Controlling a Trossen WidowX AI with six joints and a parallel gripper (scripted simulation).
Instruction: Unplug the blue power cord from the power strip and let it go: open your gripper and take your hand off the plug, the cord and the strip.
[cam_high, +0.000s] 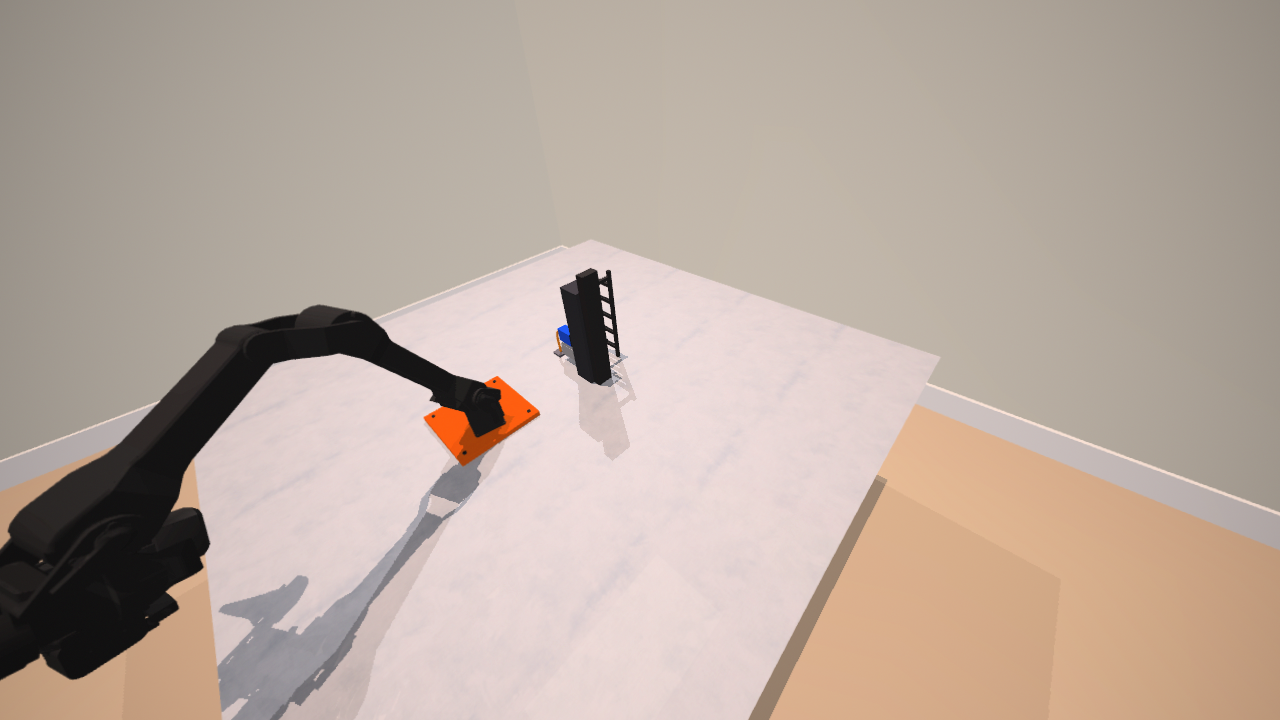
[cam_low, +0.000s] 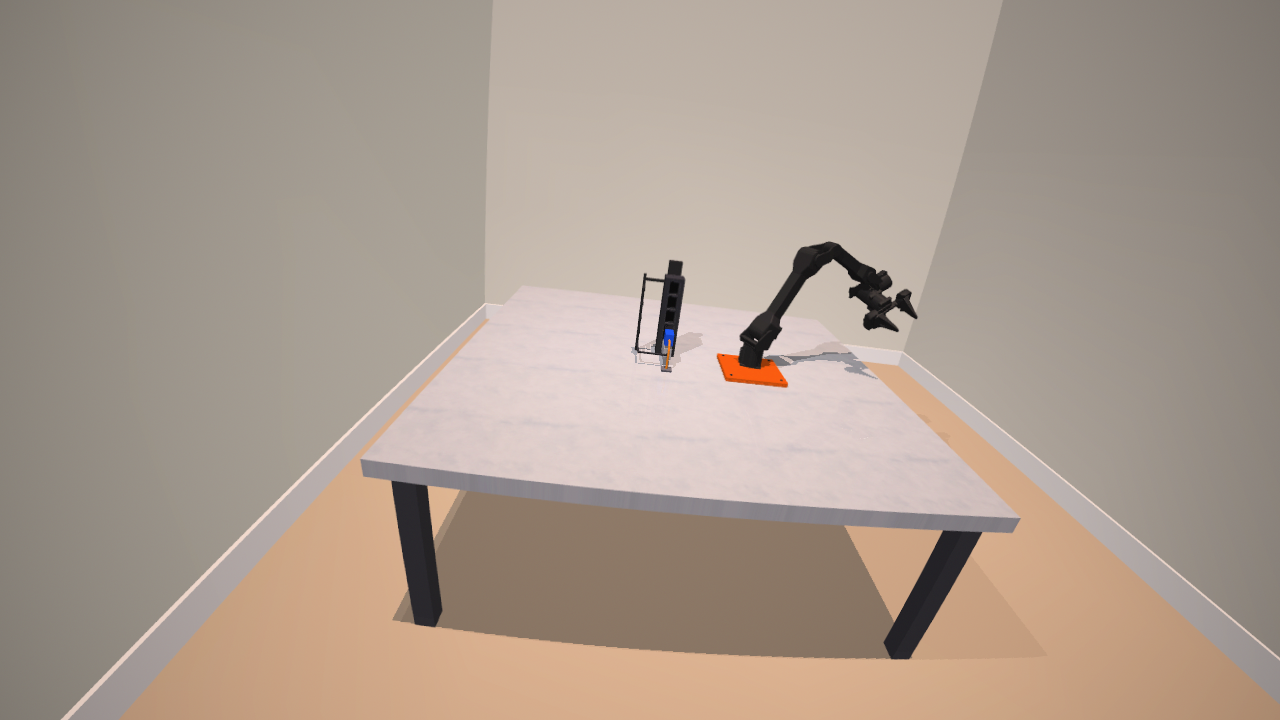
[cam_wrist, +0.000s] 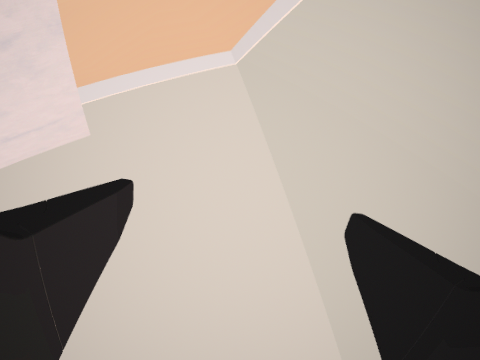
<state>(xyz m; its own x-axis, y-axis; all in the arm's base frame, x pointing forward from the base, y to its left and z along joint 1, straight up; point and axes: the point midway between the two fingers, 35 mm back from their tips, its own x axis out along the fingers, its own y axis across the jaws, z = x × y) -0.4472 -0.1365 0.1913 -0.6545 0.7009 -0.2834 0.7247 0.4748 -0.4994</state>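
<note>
Right now my gripper tip is 73 cm short of the blue plug, 18 cm to the right of it and 11 cm above it.
</note>
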